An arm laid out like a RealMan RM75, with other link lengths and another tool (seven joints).
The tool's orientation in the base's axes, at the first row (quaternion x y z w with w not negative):
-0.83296, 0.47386, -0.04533, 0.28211
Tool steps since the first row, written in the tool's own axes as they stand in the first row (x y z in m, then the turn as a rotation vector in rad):
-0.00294, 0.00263, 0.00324, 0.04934, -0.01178, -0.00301
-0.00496, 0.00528, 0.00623, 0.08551, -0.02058, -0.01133
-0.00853, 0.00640, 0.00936, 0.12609, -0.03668, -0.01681
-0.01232, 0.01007, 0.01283, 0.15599, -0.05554, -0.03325
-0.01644, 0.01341, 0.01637, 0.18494, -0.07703, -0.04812
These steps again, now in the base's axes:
-0.00251, 0.00275, -0.00350, 0.03495, -0.03688, -0.00090
-0.00461, 0.00463, -0.00697, 0.05859, -0.06647, 0.00363
-0.00634, 0.00844, -0.00948, 0.09120, -0.09557, 0.00869
-0.01003, 0.01157, -0.01354, 0.11632, -0.11957, 0.02638
-0.01362, 0.01514, -0.01742, 0.14347, -0.14109, 0.04429

